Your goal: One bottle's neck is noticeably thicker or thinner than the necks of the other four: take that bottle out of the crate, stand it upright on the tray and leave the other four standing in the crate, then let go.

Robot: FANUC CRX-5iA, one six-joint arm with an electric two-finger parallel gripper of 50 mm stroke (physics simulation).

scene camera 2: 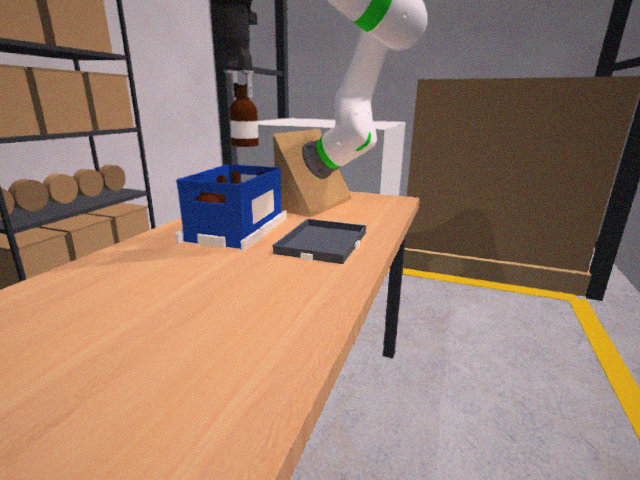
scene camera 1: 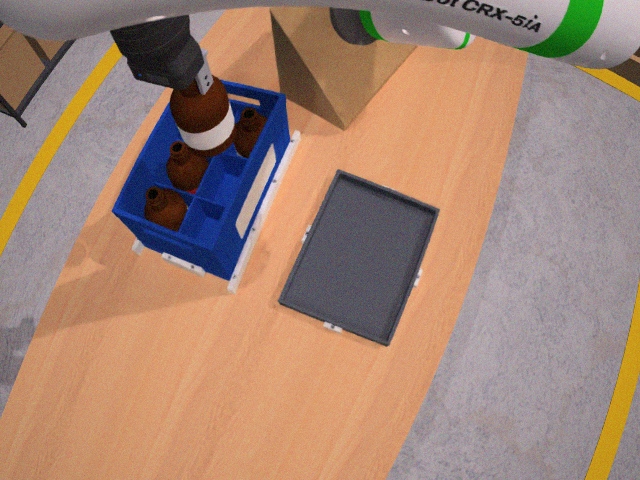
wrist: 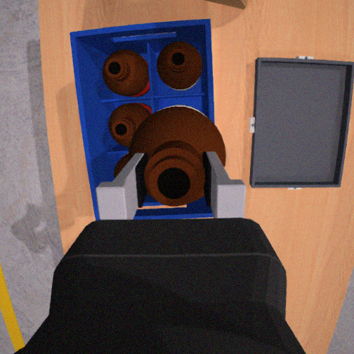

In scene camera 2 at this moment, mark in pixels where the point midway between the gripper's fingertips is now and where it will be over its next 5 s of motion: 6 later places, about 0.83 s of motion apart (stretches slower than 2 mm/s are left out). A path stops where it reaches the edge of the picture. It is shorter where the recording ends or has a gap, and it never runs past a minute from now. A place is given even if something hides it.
My gripper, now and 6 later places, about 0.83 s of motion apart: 242,97; 295,98; 329,103; 325,151; 325,180; 325,198; 324,201
